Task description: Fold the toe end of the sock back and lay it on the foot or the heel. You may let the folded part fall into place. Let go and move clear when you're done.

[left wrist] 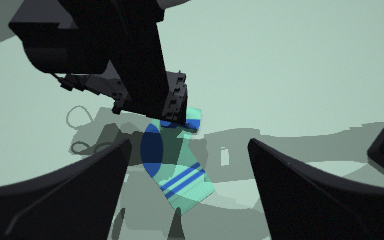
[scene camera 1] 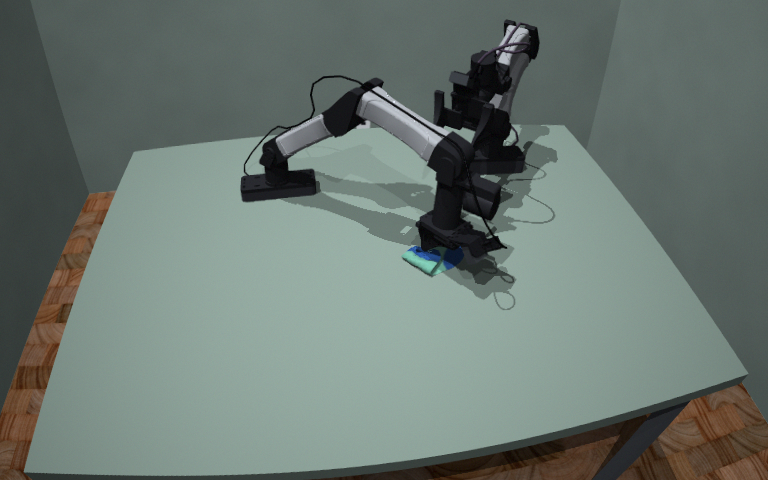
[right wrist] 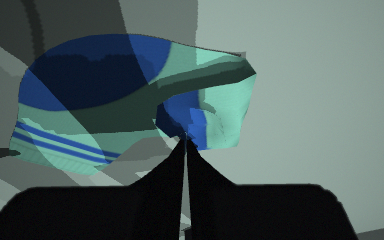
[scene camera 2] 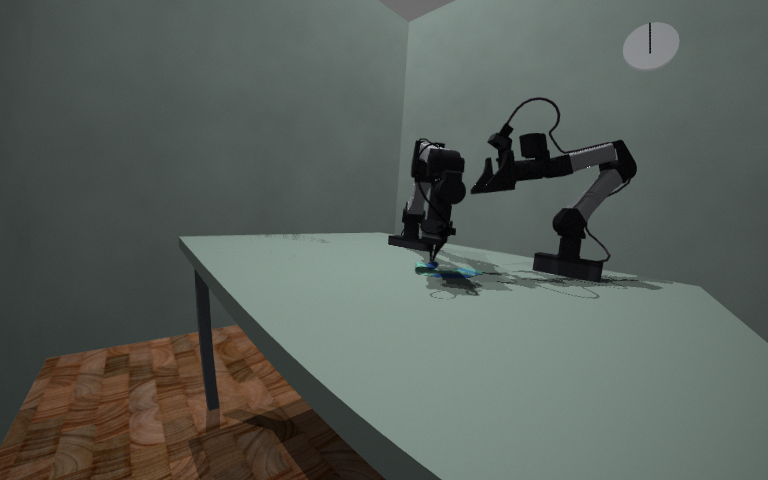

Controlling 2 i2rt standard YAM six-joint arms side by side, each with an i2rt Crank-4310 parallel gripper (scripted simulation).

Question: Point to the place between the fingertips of my left gripper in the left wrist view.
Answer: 189,141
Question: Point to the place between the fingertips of my right gripper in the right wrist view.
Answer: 185,142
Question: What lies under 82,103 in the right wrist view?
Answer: A mint sock.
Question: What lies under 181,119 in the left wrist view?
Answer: My right gripper.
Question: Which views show my left gripper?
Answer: The left wrist view, scene camera 1 and scene camera 2 only.
